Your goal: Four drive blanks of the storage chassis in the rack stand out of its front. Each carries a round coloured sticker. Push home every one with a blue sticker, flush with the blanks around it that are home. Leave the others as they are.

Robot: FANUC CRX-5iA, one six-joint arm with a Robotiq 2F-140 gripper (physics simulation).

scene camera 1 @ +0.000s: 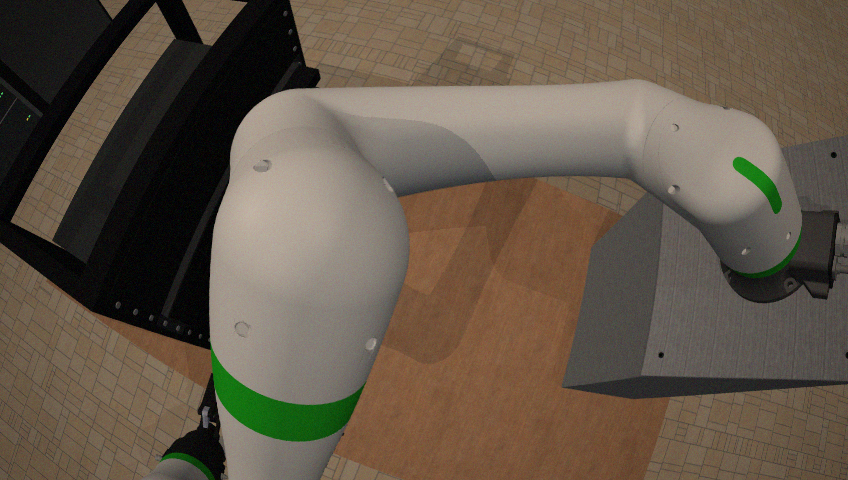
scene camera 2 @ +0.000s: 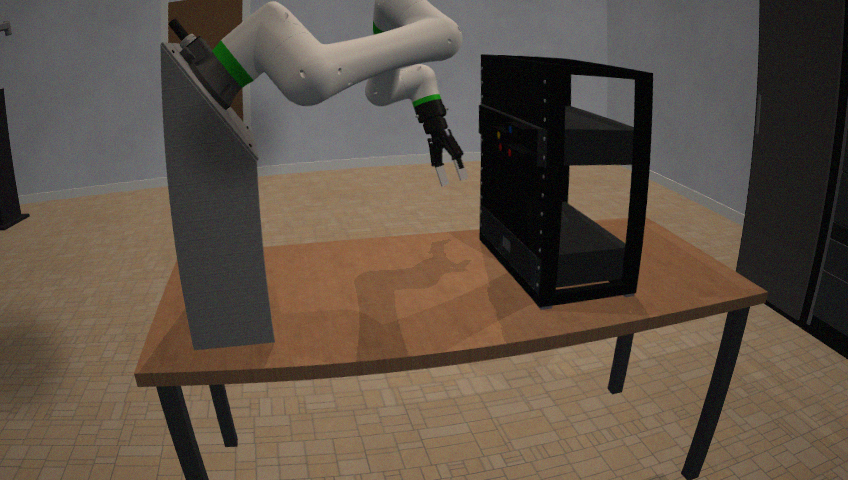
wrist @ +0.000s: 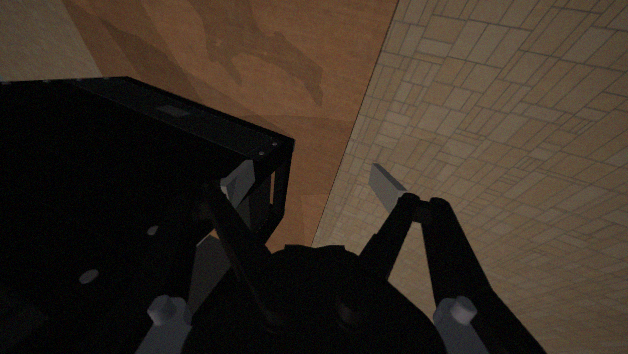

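Scene camera 1 shows a black rack (scene camera 1: 136, 239) and the gripper (scene camera 1: 226, 408). Both the gripper (scene camera 2: 454, 182) and the rack (scene camera 2: 530, 134) appear again in scene camera 2, and the wrist view takes in the rack (wrist: 97, 160) as well as the gripper (wrist: 312, 172).
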